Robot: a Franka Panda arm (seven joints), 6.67 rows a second.
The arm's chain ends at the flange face. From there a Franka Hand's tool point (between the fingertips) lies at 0.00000 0.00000 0.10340 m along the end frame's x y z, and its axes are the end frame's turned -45 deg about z.
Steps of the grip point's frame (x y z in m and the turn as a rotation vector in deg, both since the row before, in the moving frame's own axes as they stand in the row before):
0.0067 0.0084 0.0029 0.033 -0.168 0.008
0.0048 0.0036 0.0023 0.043 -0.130 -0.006
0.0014 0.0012 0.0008 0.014 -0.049 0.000
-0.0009 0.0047 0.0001 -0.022 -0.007 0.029
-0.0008 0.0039 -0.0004 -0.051 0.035 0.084
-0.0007 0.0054 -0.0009 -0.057 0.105 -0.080
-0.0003 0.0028 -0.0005 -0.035 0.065 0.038
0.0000 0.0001 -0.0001 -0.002 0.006 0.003
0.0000 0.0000 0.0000 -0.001 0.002 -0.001
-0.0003 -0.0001 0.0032 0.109 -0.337 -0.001
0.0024 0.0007 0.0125 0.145 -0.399 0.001
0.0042 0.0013 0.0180 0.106 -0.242 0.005
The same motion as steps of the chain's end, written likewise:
0.0109 0.0010 0.0029 -0.095 -0.142 0.008
0.0062 -0.0010 0.0023 -0.062 -0.122 -0.006
0.0019 -0.0002 0.0008 -0.025 -0.045 0.000
0.0027 0.0039 0.0001 -0.021 0.011 0.029
0.0021 0.0033 -0.0004 -0.011 0.061 0.084
0.0031 0.0044 -0.0009 0.034 0.115 -0.080
0.0016 0.0022 -0.0005 0.021 0.071 0.038
0.0001 0.0001 -0.0001 0.003 0.006 0.003
0.0000 0.0000 0.0000 0.001 0.002 -0.001
0.0003 -0.0001 0.0032 -0.161 -0.315 -0.001
0.0029 -0.0015 0.0125 -0.180 -0.385 0.001
0.0043 -0.0022 0.0180 -0.096 -0.246 0.005

